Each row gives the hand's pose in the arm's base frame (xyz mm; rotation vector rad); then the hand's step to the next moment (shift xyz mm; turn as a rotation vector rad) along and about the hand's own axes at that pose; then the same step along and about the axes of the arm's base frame.
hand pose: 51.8 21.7 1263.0 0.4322 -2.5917 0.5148
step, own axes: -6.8 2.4 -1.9 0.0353 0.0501 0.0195
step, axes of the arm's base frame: 5.5 4.3 -2.5 -0.0563 0.0284 -0.0127
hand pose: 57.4 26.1 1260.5 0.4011 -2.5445 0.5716
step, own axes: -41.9 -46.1 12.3 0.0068 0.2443 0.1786
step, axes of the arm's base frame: 47.4 -38.6 -17.1 -0.1704 0.1280 -0.2150
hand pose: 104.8 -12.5 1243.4 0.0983 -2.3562 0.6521
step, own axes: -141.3 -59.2 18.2 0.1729 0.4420 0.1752
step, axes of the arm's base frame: 111.4 -74.8 -76.1 -0.3427 0.3189 -0.1919
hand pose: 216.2 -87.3 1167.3 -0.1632 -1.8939 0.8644
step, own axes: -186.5 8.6 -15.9 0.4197 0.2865 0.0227
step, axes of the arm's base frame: 101.7 -72.7 -139.6 -0.2955 0.3948 0.1249
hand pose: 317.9 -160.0 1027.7 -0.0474 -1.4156 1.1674
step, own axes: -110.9 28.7 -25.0 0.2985 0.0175 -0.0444
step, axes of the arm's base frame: 31.1 -42.0 -104.9 -0.0542 0.2257 0.1937
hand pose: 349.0 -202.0 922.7 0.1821 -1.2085 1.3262
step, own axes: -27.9 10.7 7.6 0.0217 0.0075 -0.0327
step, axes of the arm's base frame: -6.7 -19.6 -22.9 0.0076 0.0392 -0.0019
